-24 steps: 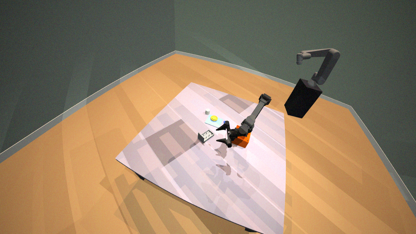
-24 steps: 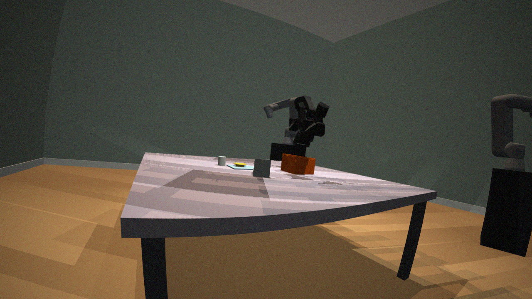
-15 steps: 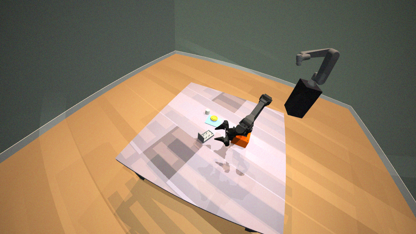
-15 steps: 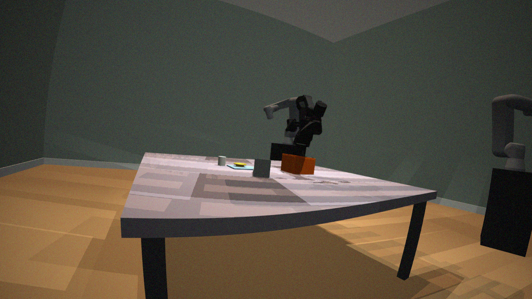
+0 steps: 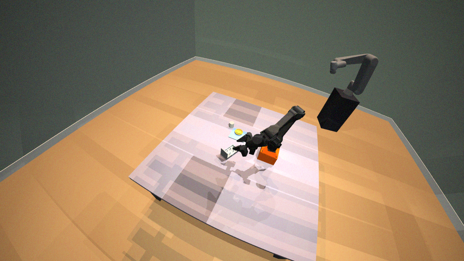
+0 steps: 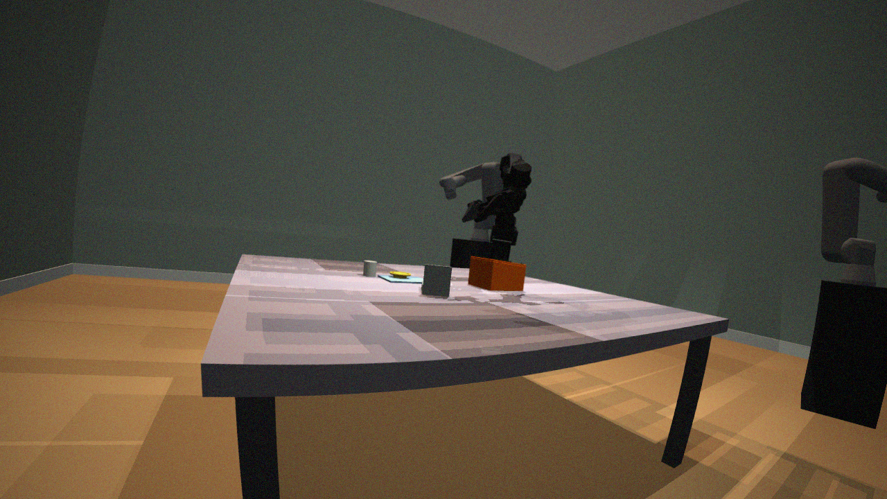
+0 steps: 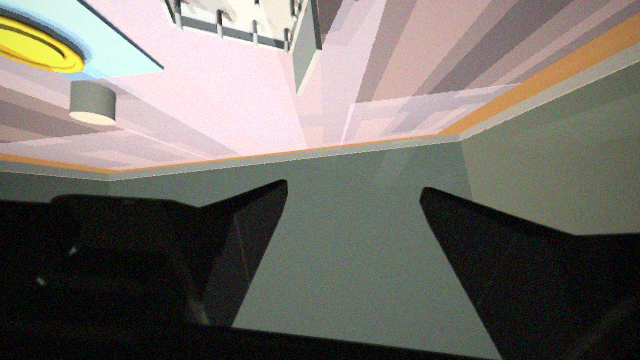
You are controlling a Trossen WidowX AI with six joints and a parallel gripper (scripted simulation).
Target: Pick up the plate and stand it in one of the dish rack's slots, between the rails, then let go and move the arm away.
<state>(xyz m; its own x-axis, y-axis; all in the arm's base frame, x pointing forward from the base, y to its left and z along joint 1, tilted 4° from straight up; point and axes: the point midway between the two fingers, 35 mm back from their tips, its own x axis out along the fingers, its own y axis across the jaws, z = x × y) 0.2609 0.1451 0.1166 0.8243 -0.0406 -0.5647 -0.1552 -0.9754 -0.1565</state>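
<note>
Now: the yellow plate 320 mm to the right of my gripper tip and 200 mm below it. From my gripper tip the other things lie so: white cup 390 mm to the right, 190 mm below, 80 mm ahead; then light-blue mat 300 mm to the right, 210 mm below; then grey dish rack 190 mm below, 90 mm to the right, 30 mm ahead.
</note>
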